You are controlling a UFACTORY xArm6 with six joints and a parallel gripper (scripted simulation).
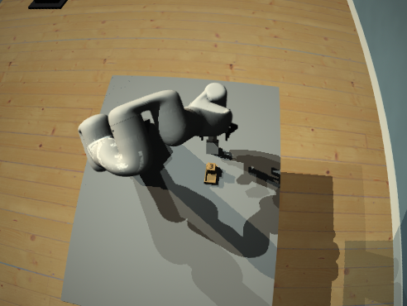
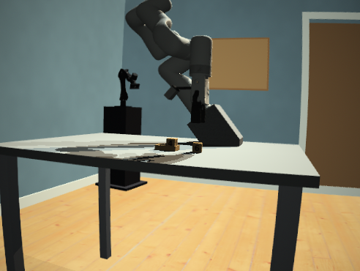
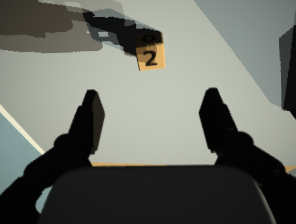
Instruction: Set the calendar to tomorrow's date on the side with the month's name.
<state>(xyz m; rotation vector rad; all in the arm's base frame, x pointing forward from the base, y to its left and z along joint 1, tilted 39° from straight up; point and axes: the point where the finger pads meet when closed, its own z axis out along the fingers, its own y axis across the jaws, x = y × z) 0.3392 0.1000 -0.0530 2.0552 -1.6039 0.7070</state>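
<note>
Right now my hand is 9 cm above the wooden number cube. Also, from my hand: wooden calendar tray 11 cm to the right, 10 cm below, 1 cm ahead.
</note>
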